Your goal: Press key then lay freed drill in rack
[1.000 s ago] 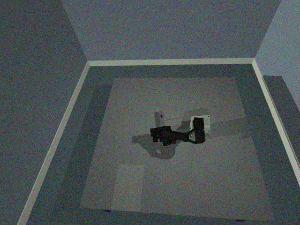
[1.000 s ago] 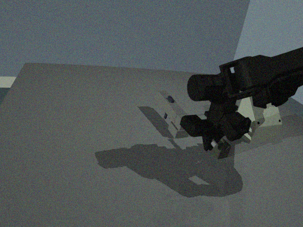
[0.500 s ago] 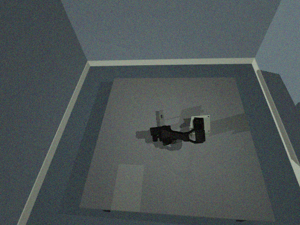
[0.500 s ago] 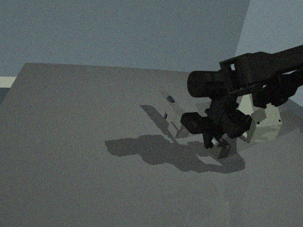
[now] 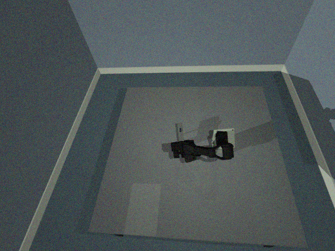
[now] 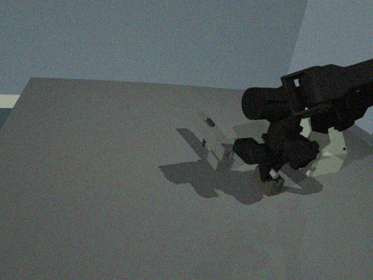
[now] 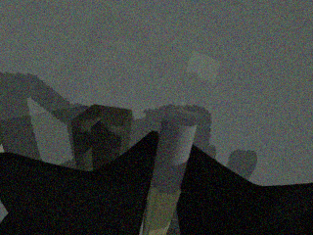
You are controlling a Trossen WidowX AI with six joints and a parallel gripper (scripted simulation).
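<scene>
Right now the drill is 1 cm ahead of my gripper tip, 4 cm to the right of it and 4 cm above it. Also, from my gripper tip: dark boxy rack: 4 cm behind, 4 cm to the right, 3 cm below; then dark key: 6 cm ahead, 22 cm to the right; then grey holder block: 5 cm ahead, 20 cm to the right.
</scene>
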